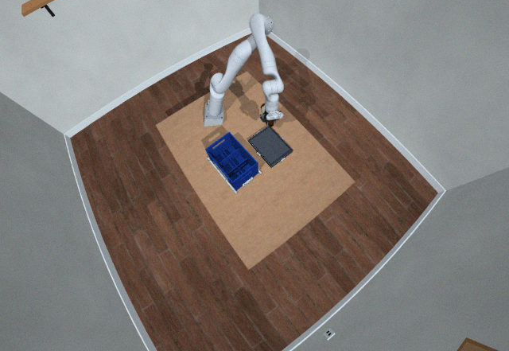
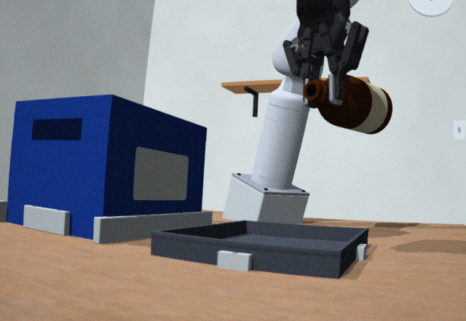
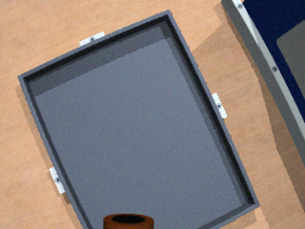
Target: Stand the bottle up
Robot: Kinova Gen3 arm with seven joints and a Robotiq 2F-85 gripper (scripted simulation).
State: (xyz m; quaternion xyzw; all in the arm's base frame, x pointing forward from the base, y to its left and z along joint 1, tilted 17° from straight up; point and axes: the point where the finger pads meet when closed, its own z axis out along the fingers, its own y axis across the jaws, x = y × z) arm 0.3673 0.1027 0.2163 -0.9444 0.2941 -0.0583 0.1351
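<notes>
The brown bottle lies 4 cm behind my hand and 3 cm to the left of it. From my hand the other things lie so: blue crate (32 cm to the right, 12 cm below, 2 cm behind); tray (19 cm below, 5 cm ahead, 4 cm to the right).
</notes>
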